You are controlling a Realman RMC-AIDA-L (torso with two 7-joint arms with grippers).
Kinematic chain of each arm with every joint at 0, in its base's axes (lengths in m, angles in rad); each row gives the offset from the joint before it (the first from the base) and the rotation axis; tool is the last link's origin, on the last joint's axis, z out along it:
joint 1: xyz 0 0 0.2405 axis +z
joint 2: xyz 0 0 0 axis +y
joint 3: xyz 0 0 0.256 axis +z
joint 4: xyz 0 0 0 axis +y
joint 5: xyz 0 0 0.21 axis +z
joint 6: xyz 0 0 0 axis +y
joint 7: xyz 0 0 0.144 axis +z
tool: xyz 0 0 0
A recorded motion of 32 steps. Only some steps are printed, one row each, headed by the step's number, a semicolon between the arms.
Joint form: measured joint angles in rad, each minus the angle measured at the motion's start. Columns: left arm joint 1, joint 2, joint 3, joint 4, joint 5, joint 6, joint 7; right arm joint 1, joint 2, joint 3, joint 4, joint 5, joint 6, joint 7.
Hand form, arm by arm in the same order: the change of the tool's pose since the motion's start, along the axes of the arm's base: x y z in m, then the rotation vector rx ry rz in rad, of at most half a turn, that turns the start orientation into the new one. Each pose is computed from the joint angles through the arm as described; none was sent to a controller.
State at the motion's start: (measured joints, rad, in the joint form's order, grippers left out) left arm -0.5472 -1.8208 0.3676 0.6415 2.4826 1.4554 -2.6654; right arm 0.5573 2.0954 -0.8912 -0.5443 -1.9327 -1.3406 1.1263
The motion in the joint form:
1: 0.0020 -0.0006 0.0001 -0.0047 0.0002 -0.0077 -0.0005; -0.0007 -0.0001 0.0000 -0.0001 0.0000 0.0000 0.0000
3: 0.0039 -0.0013 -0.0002 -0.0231 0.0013 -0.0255 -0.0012; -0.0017 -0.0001 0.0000 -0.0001 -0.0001 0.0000 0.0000
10: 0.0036 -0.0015 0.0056 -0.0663 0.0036 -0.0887 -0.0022; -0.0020 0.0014 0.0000 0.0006 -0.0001 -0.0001 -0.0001
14: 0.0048 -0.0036 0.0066 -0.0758 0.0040 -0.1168 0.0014; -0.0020 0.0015 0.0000 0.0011 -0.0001 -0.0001 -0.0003
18: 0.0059 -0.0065 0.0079 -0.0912 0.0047 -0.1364 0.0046; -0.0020 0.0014 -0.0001 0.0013 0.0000 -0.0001 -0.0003
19: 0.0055 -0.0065 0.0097 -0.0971 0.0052 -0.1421 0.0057; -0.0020 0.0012 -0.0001 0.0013 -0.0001 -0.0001 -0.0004
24: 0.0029 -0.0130 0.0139 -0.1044 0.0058 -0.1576 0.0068; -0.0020 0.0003 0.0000 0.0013 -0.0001 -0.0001 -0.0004
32: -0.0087 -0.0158 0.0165 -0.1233 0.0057 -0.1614 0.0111; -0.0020 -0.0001 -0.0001 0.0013 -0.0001 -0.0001 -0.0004
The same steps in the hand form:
1: -0.0015 -0.0005 -0.0009 0.0026 0.0007 0.0061; 0.0003 -0.0002 0.0001 0.0001 -0.0001 -0.0006
3: -0.0045 -0.0014 -0.0045 0.0046 -0.0024 0.0201; 0.0006 -0.0004 0.0001 0.0001 -0.0002 -0.0016
10: -0.0120 -0.0003 -0.0116 0.0198 0.0093 0.0517; 0.0004 -0.0008 -0.0007 -0.0012 0.0013 -0.0023
14: -0.0152 0.0004 -0.0132 0.0320 0.0211 0.0604; 0.0004 -0.0009 -0.0008 -0.0016 0.0015 -0.0024
18: -0.0176 -0.0002 -0.0173 0.0335 0.0228 0.0693; 0.0004 -0.0010 -0.0008 -0.0017 0.0015 -0.0025
19: -0.0182 -0.0003 -0.0185 0.0322 0.0240 0.0712; 0.0005 -0.0009 -0.0007 -0.0016 0.0012 -0.0024
24: -0.0183 0.0006 -0.0230 0.0315 0.0265 0.0735; 0.0007 -0.0008 -0.0003 -0.0010 0.0005 -0.0025
32: -0.0147 0.0032 -0.0291 0.0189 0.0164 0.0653; 0.0008 -0.0007 -0.0002 -0.0009 0.0001 -0.0024

